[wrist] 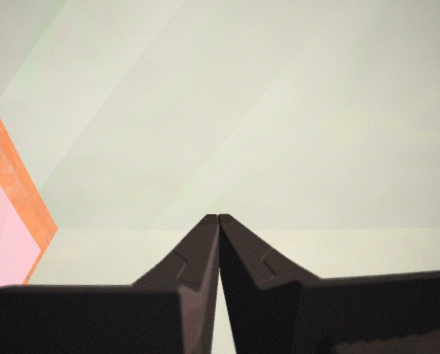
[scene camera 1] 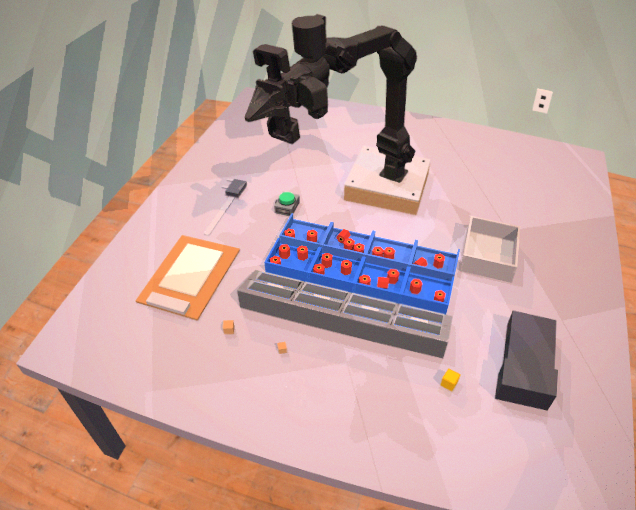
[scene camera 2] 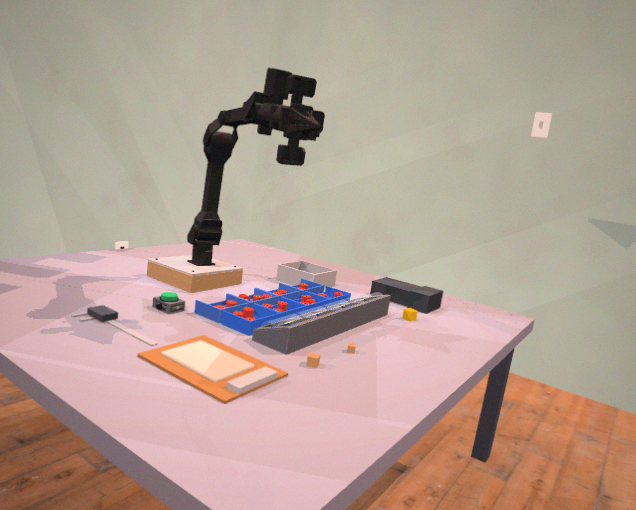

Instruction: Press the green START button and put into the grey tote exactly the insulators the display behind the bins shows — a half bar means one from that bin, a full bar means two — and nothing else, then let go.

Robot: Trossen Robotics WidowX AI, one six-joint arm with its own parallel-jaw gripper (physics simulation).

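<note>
My gripper [scene camera 1: 247, 119] [scene camera 2: 320, 127] [wrist: 217, 225] is shut with its fingertips together and empty, high above the table. The green START button [scene camera 1: 286, 198] [scene camera 2: 169, 296] sits on a small dark box in front of the robot base. The blue bins [scene camera 1: 314, 274] [scene camera 2: 210, 312] form two rows of four compartments, with several red insulators [scene camera 1: 346, 266] [scene camera 2: 282, 306] in them. The grey tote [scene camera 1: 490, 269] [scene camera 2: 291, 273] stands beyond the bins' far end and shows no insulator inside in scene camera 1. The long grey display [scene camera 1: 339, 321] [scene camera 2: 329, 325] lies along the bins; its bars are too indistinct to read.
An orange board [scene camera 1: 219, 281] [scene camera 2: 205, 388] with pale pads lies beside the display. A dark plug [scene camera 1: 236, 187] [scene camera 2: 102, 313] lies near the button. Two small orange cubes [scene camera 1: 228, 326] [scene camera 2: 313, 360], a yellow cube [scene camera 1: 450, 379] [scene camera 2: 409, 314] and a black block [scene camera 1: 528, 355] [scene camera 2: 406, 294] are on the table.
</note>
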